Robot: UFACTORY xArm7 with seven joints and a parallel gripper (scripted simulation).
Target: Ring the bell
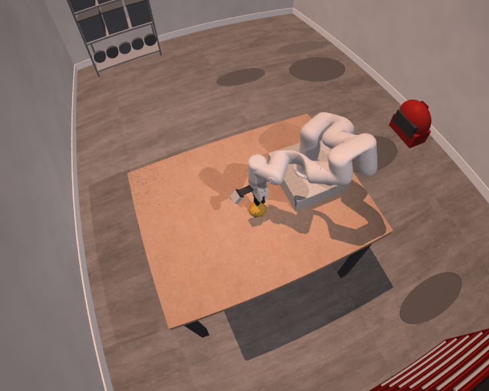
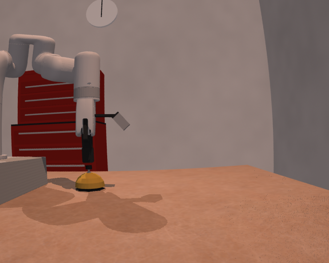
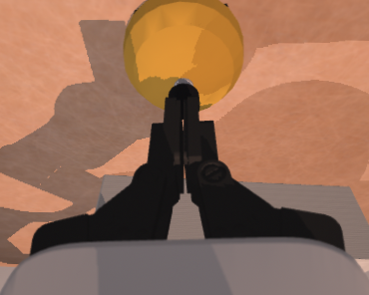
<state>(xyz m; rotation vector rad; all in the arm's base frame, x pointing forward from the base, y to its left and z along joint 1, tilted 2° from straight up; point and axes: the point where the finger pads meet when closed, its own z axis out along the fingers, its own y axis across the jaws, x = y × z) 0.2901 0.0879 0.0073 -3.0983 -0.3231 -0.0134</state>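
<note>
My gripper is now 40 mm above the small button. The rest, counted from my hand: yellow bell (50 mm below).
</note>
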